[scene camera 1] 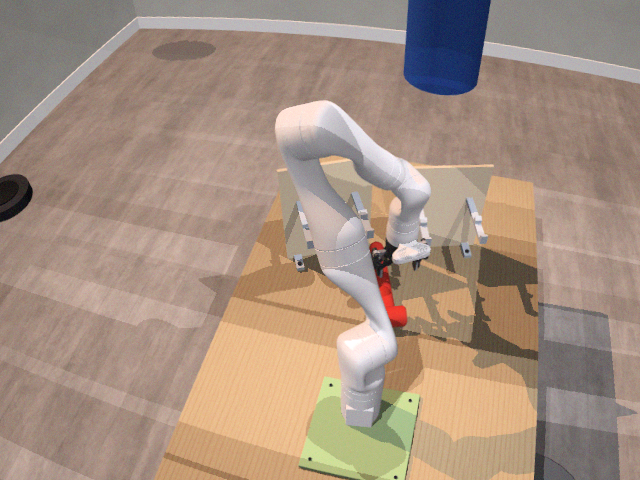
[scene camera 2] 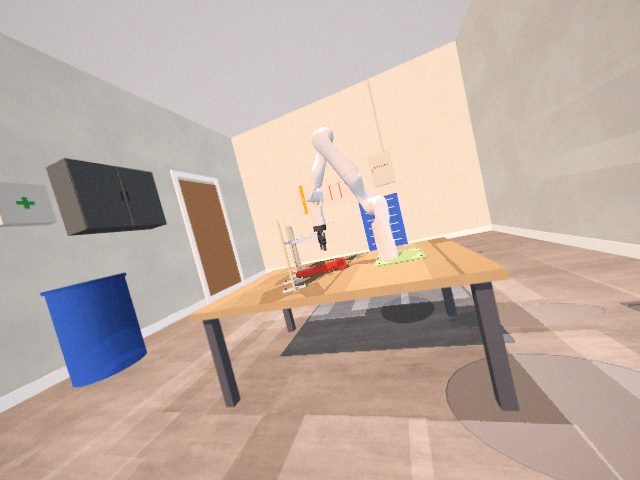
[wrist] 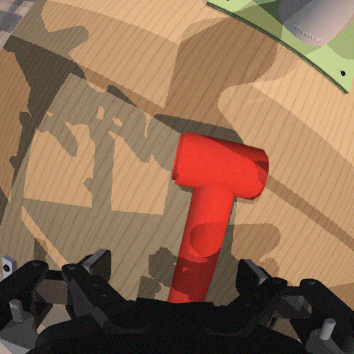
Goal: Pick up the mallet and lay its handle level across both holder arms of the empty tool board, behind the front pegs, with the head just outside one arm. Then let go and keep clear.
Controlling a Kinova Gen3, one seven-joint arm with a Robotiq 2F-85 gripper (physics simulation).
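Frame: origin at the arm's base, x ahead, y left, z up, level; centimetres.
Where they show: gripper, fingertip midpoint: [scene camera 1: 397,271] [scene camera 2: 323,250] [wrist: 173,269]; arm's base, link origin: [scene camera 1: 360,408] [scene camera 2: 388,258] [wrist: 305,20].
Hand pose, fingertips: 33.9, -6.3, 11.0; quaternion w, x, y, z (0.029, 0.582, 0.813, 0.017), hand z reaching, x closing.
Things, the pixels of their centre, and the offset from my fingertips, as dx, dy, dz. "spot": a spot on its surface instead. Level surfaces: height alone.
- red mallet, body centre: [wrist: 193,270] [scene camera 1: 382,282] [scene camera 2: 320,268] +3.6, +3.5, -9.7
- right board, body centre: [scene camera 1: 445,223] [scene camera 2: 302,247] +15.4, -12.4, +3.3
- left board, surface spot: [scene camera 1: 289,188] spot: +11.9, +29.0, +15.1
- wooden table, surface height: dz -12.2
The red mallet [scene camera 1: 386,297] [scene camera 2: 320,269] [wrist: 212,215] lies on the table, its head toward the robot base and its handle running toward the boards. My gripper [scene camera 1: 399,266] [scene camera 2: 323,248] [wrist: 173,269] is open and empty, above the handle with a gap. In the wrist view the handle passes between the fingers, nearer the right one; its far end is hidden. Two upright boards stand behind: a right board [scene camera 1: 452,180] with holder arms [scene camera 1: 475,219] [scene camera 1: 423,227], and a left board [scene camera 1: 289,188] with holder arms [scene camera 1: 305,224] [scene camera 1: 362,214]. No tool shows on either; the arm partly hides both.
The boards have small feet [scene camera 1: 299,262] [scene camera 1: 466,250] on the wooden table [scene camera 1: 258,351] [scene camera 2: 439,268]. The robot base stands on a green plate [scene camera 1: 323,439] [scene camera 2: 413,255] [wrist: 320,62] at the opposite side from the boards. A blue bin [scene camera 2: 98,330] stands on the floor beyond the table.
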